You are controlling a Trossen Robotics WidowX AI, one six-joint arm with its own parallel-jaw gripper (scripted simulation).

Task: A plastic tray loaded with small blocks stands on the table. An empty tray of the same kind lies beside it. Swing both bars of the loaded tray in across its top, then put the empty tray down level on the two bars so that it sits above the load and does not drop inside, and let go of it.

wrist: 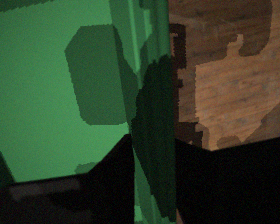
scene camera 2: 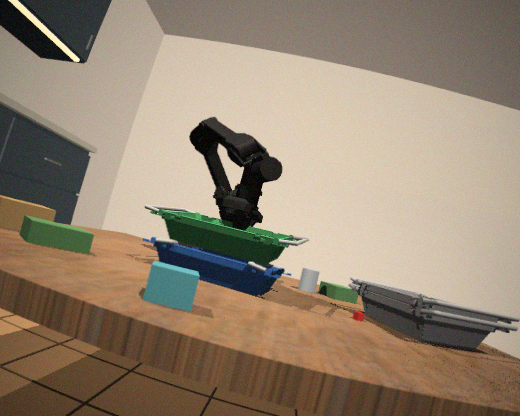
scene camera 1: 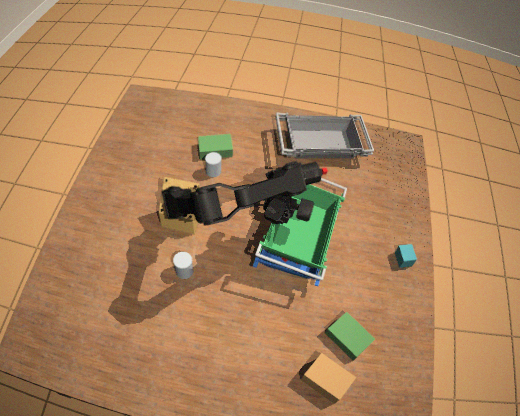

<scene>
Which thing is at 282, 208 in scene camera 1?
The gripper.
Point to a green tray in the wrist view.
82, 82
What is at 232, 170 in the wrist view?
The gripper.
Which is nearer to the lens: the green tray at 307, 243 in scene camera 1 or the green block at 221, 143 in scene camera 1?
The green tray.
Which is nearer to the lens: the green tray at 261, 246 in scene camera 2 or the teal cube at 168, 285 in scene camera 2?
The teal cube.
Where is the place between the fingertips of the gripper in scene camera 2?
235, 243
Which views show the green tray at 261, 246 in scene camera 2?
The wrist view, scene camera 2 and scene camera 1: all of them.
</scene>
